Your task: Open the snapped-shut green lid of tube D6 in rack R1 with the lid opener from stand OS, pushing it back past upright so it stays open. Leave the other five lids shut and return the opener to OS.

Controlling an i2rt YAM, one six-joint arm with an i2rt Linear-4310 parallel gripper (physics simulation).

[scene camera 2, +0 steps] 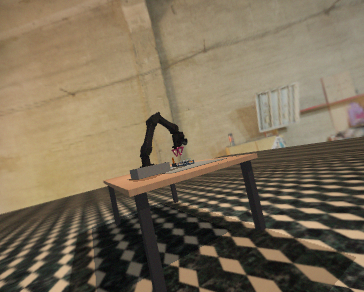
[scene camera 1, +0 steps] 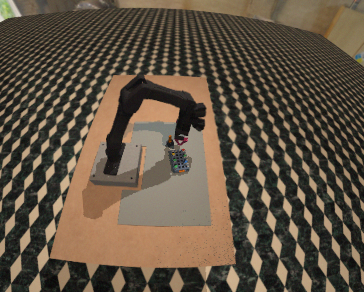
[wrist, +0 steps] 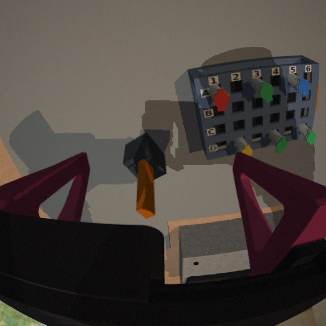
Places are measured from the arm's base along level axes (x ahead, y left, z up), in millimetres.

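Where they show: gripper, between the fingertips: (scene camera 2: 178,156) (scene camera 1: 180,138) (wrist: 160,159); arm's base, origin of its link: (scene camera 2: 147,166) (scene camera 1: 115,158) (wrist: 232,276).
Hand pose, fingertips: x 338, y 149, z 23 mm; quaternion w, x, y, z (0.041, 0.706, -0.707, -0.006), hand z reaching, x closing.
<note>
Each offset is from my fingertips to the top centre of the thing. "pt": to the spot under its first point. Level surfaces: height alone.
The lid opener's orange handle @(pt dx -54, dy +9, dz -10 mm) (scene camera 1: 170,137) (wrist: 145,187) stands upright in the black stand OS @(dx -56, dy +13, dz -55 mm) (wrist: 131,152). Rack R1 @(dx +8, dy -104, dz -39 mm) (scene camera 1: 179,161) (wrist: 199,117) is a dark blue grid beside it, with several capped tubes. The green lid of tube D6 @(dx -9, dy -155, dz -39 mm) (wrist: 311,137) is at the rack's far right corner in the wrist view and looks shut. My gripper (scene camera 1: 181,141) (scene camera 2: 178,151) (wrist: 160,159) is open and empty above the stand, its magenta fingers spread on either side of the opener. In the wrist view the right fingertip overlaps the rack's lower edge near the yellow lid @(dx -28, dy -79, dz -39 mm) (wrist: 246,150).
Other lids are red @(dx +23, dy -47, dz -39 mm) (wrist: 220,100), green @(dx +33, dy -84, dz -39 mm) (wrist: 266,91), blue @(dx +42, dy -122, dz -39 mm) (wrist: 303,86) and a second green one @(pt dx -18, dy -117, dz -39 mm) (wrist: 281,144) in row D. The grey arm base (scene camera 1: 115,175) (scene camera 2: 150,171) stands on the wooden table @(dz -90 mm) (scene camera 1: 165,245) (scene camera 2: 215,166), beside the grey mat @(dz -87 mm) (scene camera 1: 165,212).
</note>
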